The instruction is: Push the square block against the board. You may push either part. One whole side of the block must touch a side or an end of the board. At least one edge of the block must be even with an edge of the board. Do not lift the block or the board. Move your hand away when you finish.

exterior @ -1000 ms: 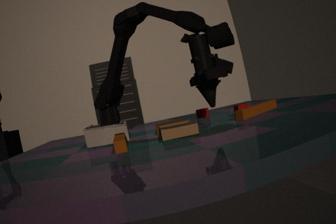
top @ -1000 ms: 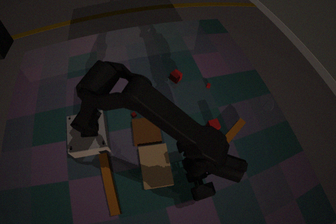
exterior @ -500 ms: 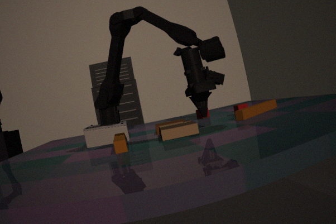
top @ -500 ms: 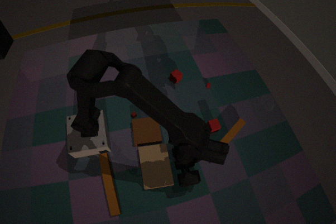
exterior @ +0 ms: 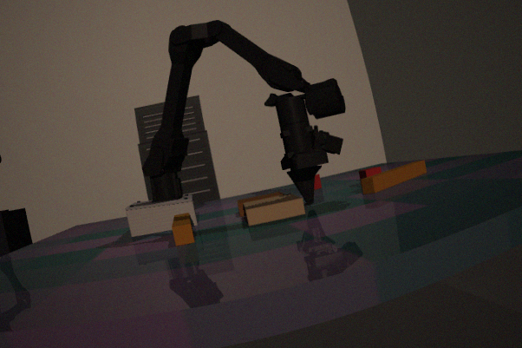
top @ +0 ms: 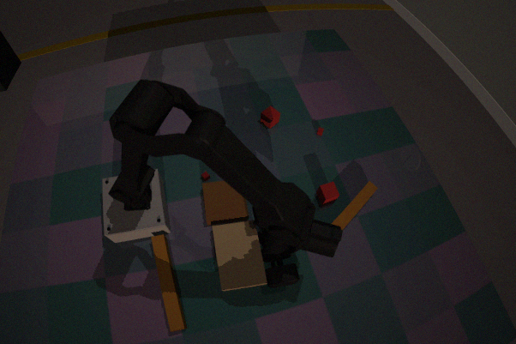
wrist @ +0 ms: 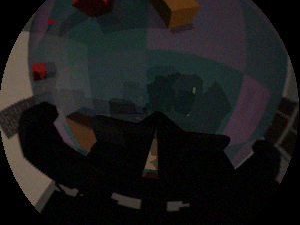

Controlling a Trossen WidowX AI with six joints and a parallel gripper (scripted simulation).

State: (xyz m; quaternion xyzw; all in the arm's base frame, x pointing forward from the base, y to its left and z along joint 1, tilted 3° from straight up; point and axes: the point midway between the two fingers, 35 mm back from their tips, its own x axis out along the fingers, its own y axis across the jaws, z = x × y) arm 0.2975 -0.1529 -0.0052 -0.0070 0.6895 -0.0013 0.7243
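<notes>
Right now my gripper tip is 8 cm past the tan board and 1 cm below it. From my gripper tip the other things lie so: brown square block 9 cm behind, 14 cm to the left, 1 cm above.
</notes>
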